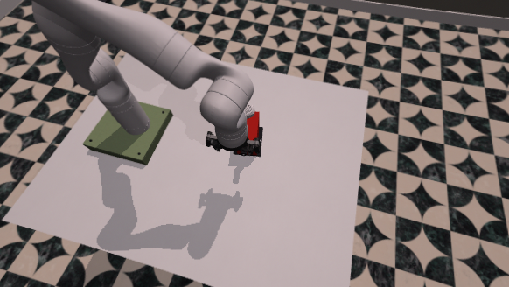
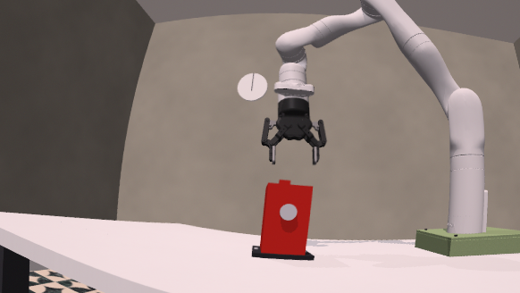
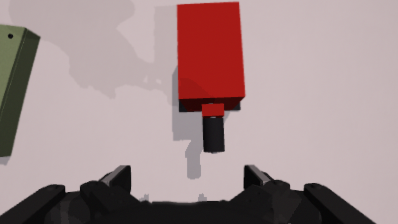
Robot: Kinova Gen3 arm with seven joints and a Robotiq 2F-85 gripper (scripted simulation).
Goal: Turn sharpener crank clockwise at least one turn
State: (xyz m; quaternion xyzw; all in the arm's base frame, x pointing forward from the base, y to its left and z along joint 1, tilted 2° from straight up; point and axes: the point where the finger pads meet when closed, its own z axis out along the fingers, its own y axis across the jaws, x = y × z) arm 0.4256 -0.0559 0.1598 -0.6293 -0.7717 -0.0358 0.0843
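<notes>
Right now the black crank knob is 6 cm below my hand, 4 cm to the left of it and 1 cm ahead of it.
</notes>
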